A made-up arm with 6 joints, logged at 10 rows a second.
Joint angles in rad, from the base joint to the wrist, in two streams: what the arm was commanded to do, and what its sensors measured. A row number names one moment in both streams.
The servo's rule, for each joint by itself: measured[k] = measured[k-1] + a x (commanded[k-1-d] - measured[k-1]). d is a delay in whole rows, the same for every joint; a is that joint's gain. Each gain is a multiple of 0.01, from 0.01 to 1. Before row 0 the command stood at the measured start. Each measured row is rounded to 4 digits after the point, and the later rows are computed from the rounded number. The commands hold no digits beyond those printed.
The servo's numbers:
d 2
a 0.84 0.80 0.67 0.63 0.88 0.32
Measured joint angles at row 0:
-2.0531 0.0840 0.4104 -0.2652 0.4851 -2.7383
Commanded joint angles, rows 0 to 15:
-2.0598 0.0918 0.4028 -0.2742 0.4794 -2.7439
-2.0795 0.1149 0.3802 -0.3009 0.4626 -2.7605
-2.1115 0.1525 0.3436 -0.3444 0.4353 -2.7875
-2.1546 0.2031 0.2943 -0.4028 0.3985 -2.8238
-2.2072 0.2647 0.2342 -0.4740 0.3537 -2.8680
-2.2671 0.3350 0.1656 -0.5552 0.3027 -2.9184
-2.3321 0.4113 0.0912 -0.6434 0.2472 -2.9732
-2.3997 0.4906 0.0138 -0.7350 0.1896 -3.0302
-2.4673 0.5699 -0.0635 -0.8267 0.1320 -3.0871
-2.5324 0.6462 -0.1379 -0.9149 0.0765 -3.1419
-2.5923 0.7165 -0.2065 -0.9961 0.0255 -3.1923
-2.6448 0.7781 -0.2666 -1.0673 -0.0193 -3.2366
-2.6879 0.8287 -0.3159 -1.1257 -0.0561 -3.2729
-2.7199 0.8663 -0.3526 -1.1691 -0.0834 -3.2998
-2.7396 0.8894 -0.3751 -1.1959 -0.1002 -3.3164
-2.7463 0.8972 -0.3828 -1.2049 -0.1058 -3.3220
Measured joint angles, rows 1 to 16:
-2.0531 0.0840 0.4104 -0.2652 0.4851 -2.7383
-2.0531 0.0840 0.4104 -0.2652 0.4851 -2.7383
-2.0587 0.0902 0.4053 -0.2709 0.4801 -2.7401
-2.0762 0.1100 0.3885 -0.2898 0.4647 -2.7466
-2.1059 0.1440 0.3584 -0.3242 0.4388 -2.7597
-2.1468 0.1913 0.3155 -0.3737 0.4033 -2.7802
-2.1975 0.2500 0.2610 -0.4369 0.3597 -2.8083
-2.2560 0.3180 0.1971 -0.5114 0.3095 -2.8435
-2.3199 0.3926 0.1261 -0.5946 0.2547 -2.8850
-2.3869 0.4710 0.0509 -0.6831 0.1974 -2.9315
-2.4544 0.5501 -0.0257 -0.7736 0.1398 -2.9813
-2.5199 0.6270 -0.1009 -0.8626 0.0841 -3.0327
-2.5807 0.6986 -0.1717 -0.9467 0.0325 -3.0838
-2.6345 0.7622 -0.2353 -1.0227 -0.0131 -3.1327
-2.6794 0.8154 -0.2893 -1.0876 -0.0509 -3.1776
-2.7134 0.8561 -0.3317 -1.1389 -0.0795 -3.2167

